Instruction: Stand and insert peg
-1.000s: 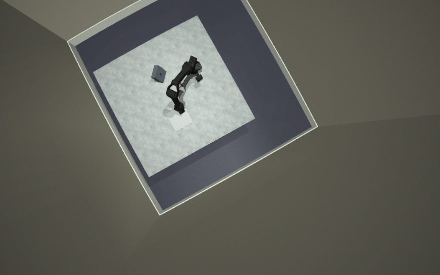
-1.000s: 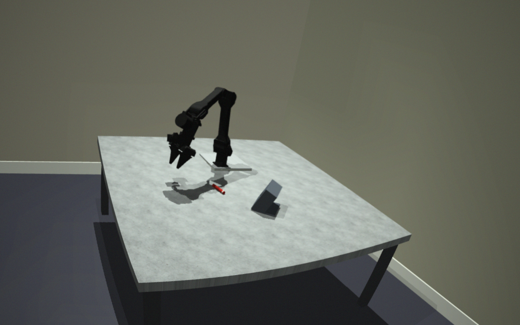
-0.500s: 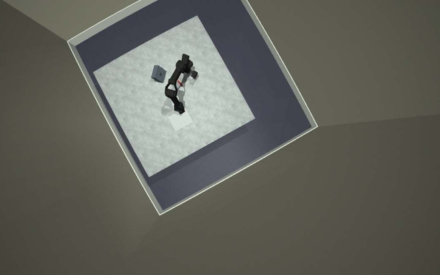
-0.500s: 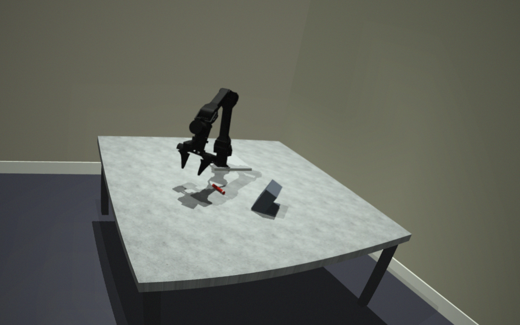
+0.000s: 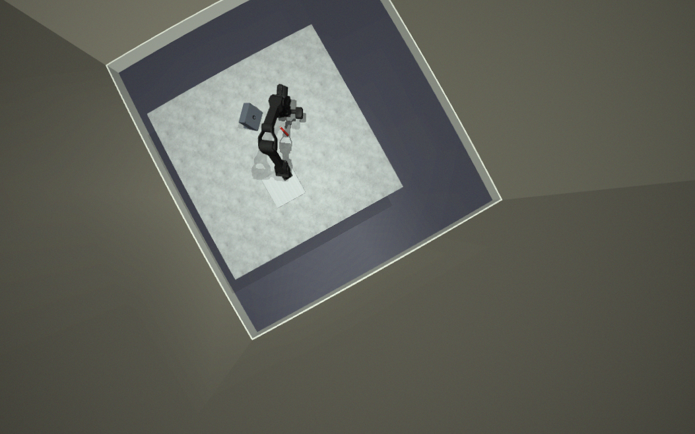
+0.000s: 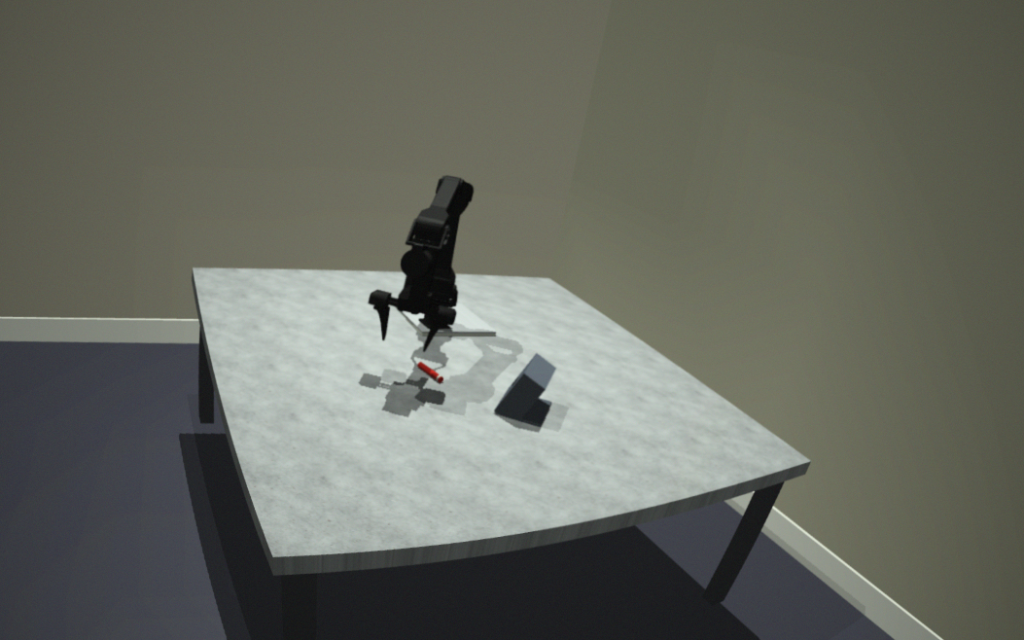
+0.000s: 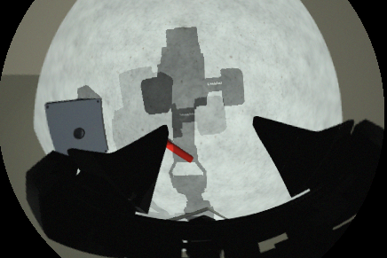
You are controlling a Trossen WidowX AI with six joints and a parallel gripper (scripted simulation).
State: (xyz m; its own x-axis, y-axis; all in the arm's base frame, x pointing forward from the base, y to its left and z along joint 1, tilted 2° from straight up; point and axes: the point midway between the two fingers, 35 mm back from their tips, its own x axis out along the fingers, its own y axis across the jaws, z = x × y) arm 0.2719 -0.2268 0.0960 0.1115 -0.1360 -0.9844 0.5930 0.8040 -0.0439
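Now: the red peg 9 cm to the left of my gripper tip and 8 cm below it. From my gripper tip the other things lie so: grey sloped panel (16 cm ahead, 22 cm to the left, 4 cm below).
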